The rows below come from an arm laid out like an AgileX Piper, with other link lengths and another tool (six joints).
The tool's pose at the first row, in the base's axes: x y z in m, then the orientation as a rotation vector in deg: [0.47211 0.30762 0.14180 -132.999 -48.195 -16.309]
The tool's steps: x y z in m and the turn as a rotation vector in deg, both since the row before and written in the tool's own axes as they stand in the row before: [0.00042 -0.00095 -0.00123 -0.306 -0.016 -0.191]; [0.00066 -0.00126 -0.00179 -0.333 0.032 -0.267]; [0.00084 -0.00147 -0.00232 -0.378 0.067 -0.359]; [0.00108 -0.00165 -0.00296 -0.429 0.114 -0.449]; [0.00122 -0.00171 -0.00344 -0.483 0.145 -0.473]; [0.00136 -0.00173 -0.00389 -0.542 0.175 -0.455]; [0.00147 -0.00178 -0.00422 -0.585 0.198 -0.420]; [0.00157 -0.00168 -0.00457 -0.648 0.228 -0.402]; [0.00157 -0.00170 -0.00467 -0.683 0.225 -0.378]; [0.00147 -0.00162 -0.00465 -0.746 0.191 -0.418]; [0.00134 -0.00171 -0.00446 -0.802 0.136 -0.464]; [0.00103 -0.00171 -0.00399 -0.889 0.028 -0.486]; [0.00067 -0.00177 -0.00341 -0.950 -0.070 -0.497]
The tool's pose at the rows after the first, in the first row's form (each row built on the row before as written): [0.47185 0.30760 0.14339 -133.219 -48.441 -16.521]; [0.47157 0.30753 0.14566 -133.420 -48.755 -16.834]; [0.47129 0.30735 0.14851 -133.617 -49.164 -17.249]; [0.47105 0.30701 0.15204 -133.810 -49.659 -17.782]; [0.47084 0.30649 0.15603 -134.030 -50.170 -18.389]; [0.47068 0.30579 0.16044 -134.297 -50.648 -19.055]; [0.47051 0.30499 0.16518 -134.605 -51.074 -19.757]; [0.47041 0.30400 0.17020 -134.963 -51.466 -20.521]; [0.47023 0.30299 0.17531 -135.359 -51.831 -21.294]; [0.46997 0.30192 0.18033 -135.808 -52.261 -22.081]; [0.46950 0.30099 0.18518 -136.308 -52.773 -22.856]; [0.46877 0.30022 0.18951 -136.919 -53.362 -23.567]; [0.46773 0.29968 0.19323 -137.618 -54.010 -24.206]
